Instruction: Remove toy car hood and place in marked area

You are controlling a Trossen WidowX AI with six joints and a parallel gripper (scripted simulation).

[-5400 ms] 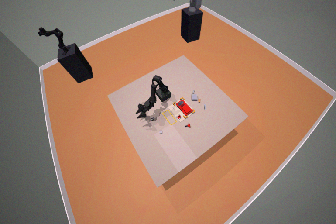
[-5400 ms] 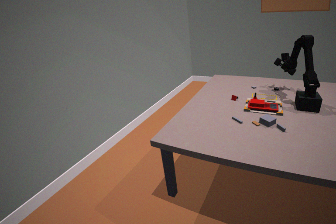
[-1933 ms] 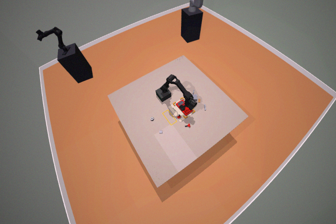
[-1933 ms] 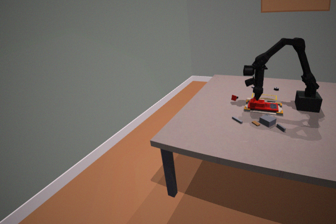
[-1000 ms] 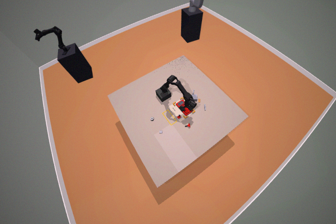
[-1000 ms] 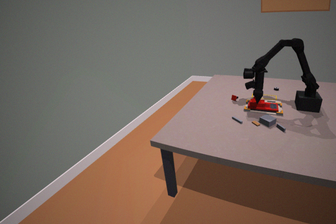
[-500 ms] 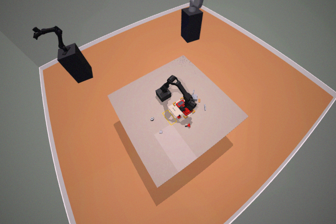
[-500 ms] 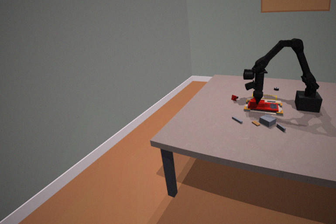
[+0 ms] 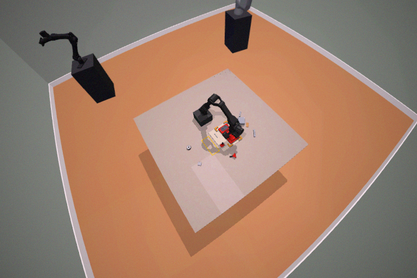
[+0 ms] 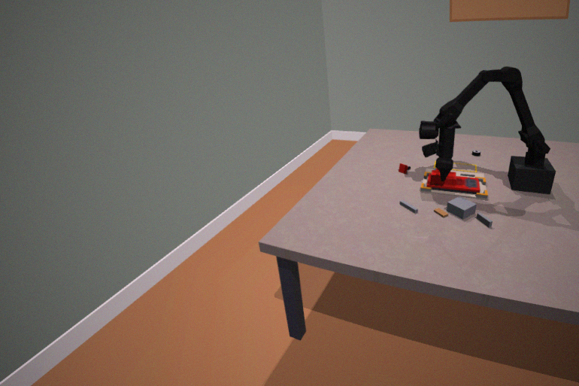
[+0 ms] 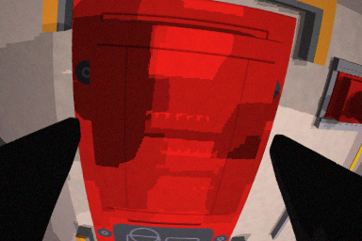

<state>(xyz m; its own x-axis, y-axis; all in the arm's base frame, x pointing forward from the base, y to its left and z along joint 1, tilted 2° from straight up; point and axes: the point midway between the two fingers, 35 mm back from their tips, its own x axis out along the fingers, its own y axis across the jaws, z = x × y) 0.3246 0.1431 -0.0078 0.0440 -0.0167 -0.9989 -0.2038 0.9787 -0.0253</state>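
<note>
Right now the red hood is right at my gripper tip. Also, from my gripper tip: orange piece: 210 mm to the left, 50 mm behind, 40 mm below; black wheel: 420 mm to the right, 70 mm behind, 30 mm below.
</note>
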